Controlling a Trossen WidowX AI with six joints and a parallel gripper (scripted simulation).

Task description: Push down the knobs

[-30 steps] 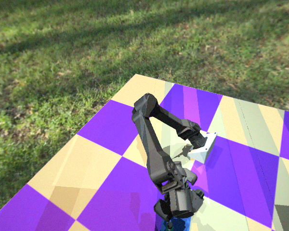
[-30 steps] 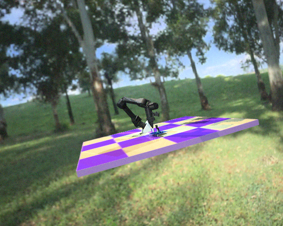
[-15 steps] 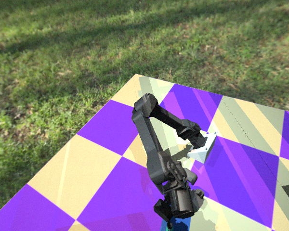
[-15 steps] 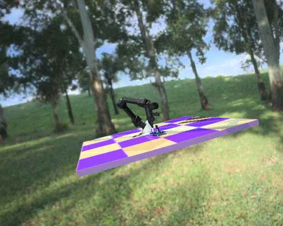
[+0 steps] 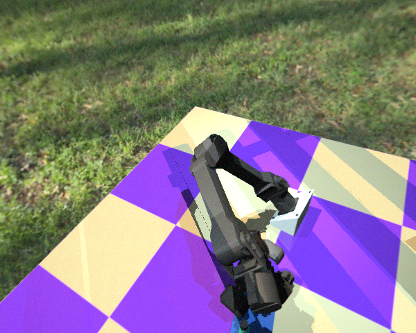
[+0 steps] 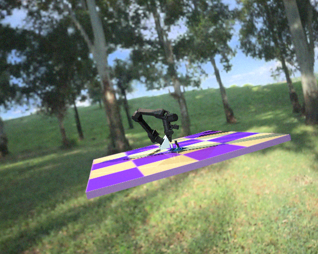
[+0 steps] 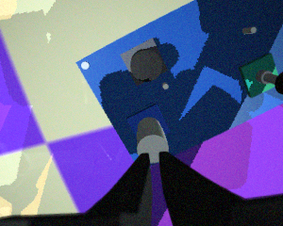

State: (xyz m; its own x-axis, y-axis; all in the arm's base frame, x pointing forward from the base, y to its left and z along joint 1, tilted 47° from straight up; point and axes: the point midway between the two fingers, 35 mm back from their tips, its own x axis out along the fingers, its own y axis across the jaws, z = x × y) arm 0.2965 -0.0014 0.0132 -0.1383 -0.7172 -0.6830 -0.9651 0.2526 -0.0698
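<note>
Now: gripper tip 3 cm above the white-topped knob. Also, from my gripper tip: green potentiometer 9 cm ahead, 1 cm to the left, 2 cm below.
</note>
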